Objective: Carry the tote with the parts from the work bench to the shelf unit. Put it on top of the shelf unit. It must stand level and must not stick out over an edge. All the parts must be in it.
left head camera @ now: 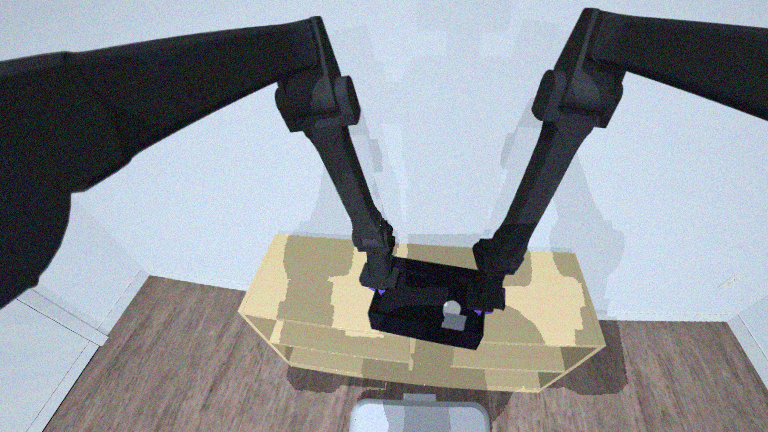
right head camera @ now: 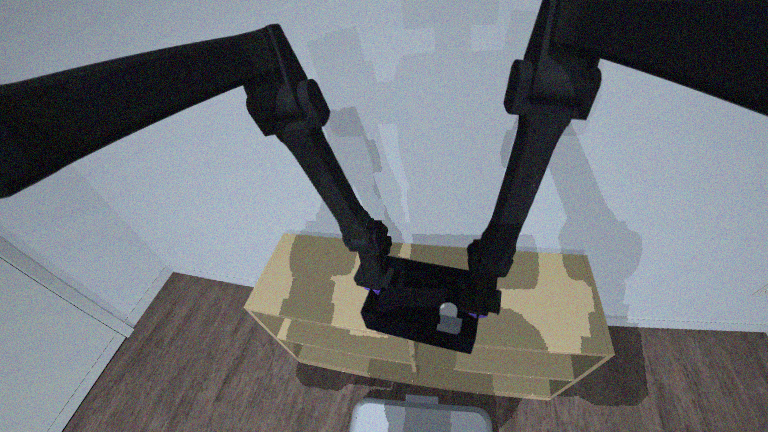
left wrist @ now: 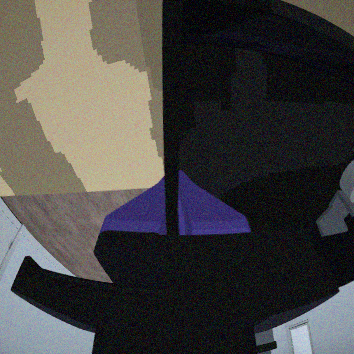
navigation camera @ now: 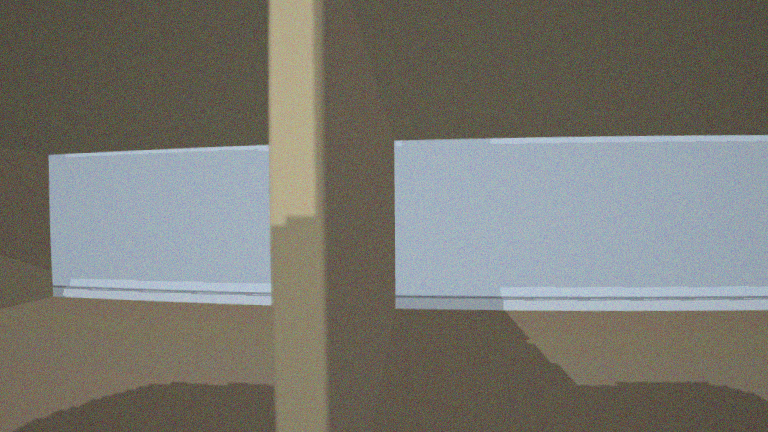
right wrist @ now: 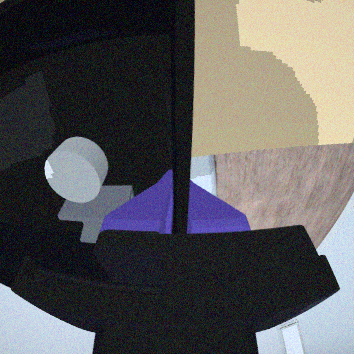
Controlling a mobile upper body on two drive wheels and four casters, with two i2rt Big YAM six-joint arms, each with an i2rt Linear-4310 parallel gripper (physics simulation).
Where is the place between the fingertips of my left gripper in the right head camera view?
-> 378,293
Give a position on a tan shelf unit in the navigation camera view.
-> At 329,94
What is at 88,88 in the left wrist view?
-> A tan shelf unit.
